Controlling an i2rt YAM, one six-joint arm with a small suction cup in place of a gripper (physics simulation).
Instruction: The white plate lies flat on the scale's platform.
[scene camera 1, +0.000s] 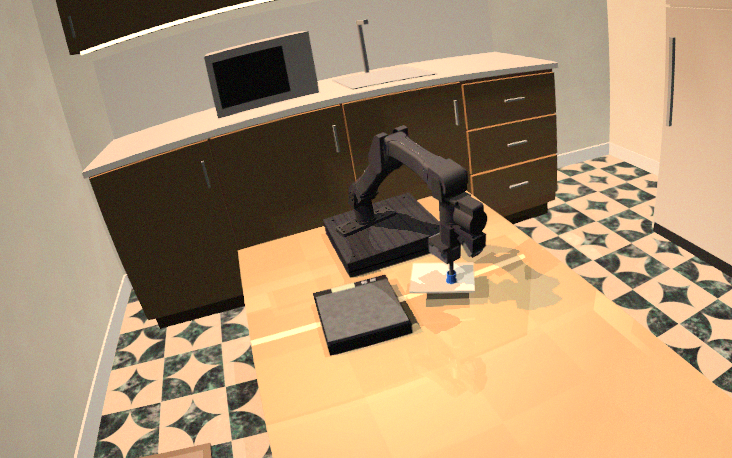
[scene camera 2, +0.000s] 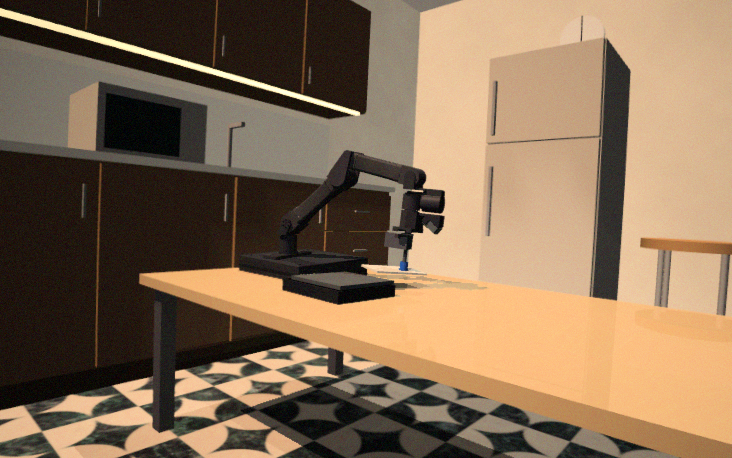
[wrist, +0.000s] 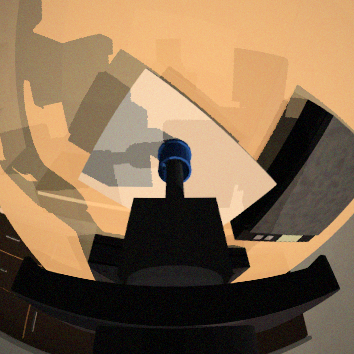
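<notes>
The white plate is a thin flat square. It hangs level a little above the table, to the right of the scale, and throws a shadow below itself. My suction cup is blue and sits pressed on the plate's top near its middle, holding it. The scale is a black box with a grey platform; nothing lies on it. In the wrist view its near edge stands close to the plate's right corner.
The arm's dark base plate stands behind the scale. The orange table stretches forward and right. Dark cabinets with a microwave run behind; a fridge stands to the right.
</notes>
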